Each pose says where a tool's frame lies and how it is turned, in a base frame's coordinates. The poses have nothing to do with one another.
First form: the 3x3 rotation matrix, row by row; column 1 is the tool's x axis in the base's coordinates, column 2 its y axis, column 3 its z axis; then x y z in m. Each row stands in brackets.
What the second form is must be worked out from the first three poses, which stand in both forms.
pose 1, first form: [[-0.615, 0.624, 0.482], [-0.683, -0.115, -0.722], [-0.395, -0.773, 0.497]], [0.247, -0.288, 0.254]
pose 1, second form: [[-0.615, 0.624, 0.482], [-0.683, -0.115, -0.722], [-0.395, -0.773, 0.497]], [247, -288, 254]
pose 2, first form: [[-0.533, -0.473, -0.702], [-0.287, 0.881, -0.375], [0.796, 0.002, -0.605]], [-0.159, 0.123, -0.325]
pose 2, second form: [[-0.533, -0.473, -0.702], [-0.287, 0.881, -0.375], [0.796, 0.002, -0.605]], [-159, 123, -325]
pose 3, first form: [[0.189, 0.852, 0.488], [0.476, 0.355, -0.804], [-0.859, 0.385, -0.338]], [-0.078, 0.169, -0.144]
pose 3, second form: [[0.189, 0.852, 0.488], [0.476, 0.355, -0.804], [-0.859, 0.385, -0.338]], [-78, 169, -144]
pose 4, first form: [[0.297, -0.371, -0.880], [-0.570, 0.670, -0.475], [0.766, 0.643, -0.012]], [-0.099, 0.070, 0.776]
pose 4, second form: [[0.297, -0.371, -0.880], [-0.570, 0.670, -0.475], [0.766, 0.643, -0.012]], [-99, 70, 776]
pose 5, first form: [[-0.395, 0.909, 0.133], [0.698, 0.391, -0.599], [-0.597, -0.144, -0.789]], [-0.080, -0.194, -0.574]
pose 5, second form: [[-0.395, 0.909, 0.133], [0.698, 0.391, -0.599], [-0.597, -0.144, -0.789]], [-80, -194, -574]
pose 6, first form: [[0.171, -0.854, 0.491], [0.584, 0.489, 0.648], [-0.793, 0.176, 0.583]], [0.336, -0.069, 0.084]
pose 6, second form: [[0.171, -0.854, 0.491], [0.584, 0.489, 0.648], [-0.793, 0.176, 0.583]], [336, -69, 84]
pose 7, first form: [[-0.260, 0.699, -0.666], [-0.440, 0.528, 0.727], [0.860, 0.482, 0.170]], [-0.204, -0.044, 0.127]
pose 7, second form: [[-0.260, 0.699, -0.666], [-0.440, 0.528, 0.727], [0.860, 0.482, 0.170]], [-204, -44, 127]
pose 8, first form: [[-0.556, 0.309, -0.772], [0.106, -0.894, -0.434], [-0.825, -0.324, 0.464]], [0.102, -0.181, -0.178]
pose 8, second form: [[-0.556, 0.309, -0.772], [0.106, -0.894, -0.434], [-0.825, -0.324, 0.464]], [102, -181, -178]
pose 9, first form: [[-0.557, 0.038, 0.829], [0.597, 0.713, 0.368], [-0.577, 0.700, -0.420]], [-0.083, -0.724, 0.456]
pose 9, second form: [[-0.557, 0.038, 0.829], [0.597, 0.713, 0.368], [-0.577, 0.700, -0.420]], [-83, -724, 456]
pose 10, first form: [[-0.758, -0.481, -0.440], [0.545, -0.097, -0.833], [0.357, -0.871, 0.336]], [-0.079, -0.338, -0.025]
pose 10, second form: [[-0.758, -0.481, -0.440], [0.545, -0.097, -0.833], [0.357, -0.871, 0.336]], [-79, -338, -25]
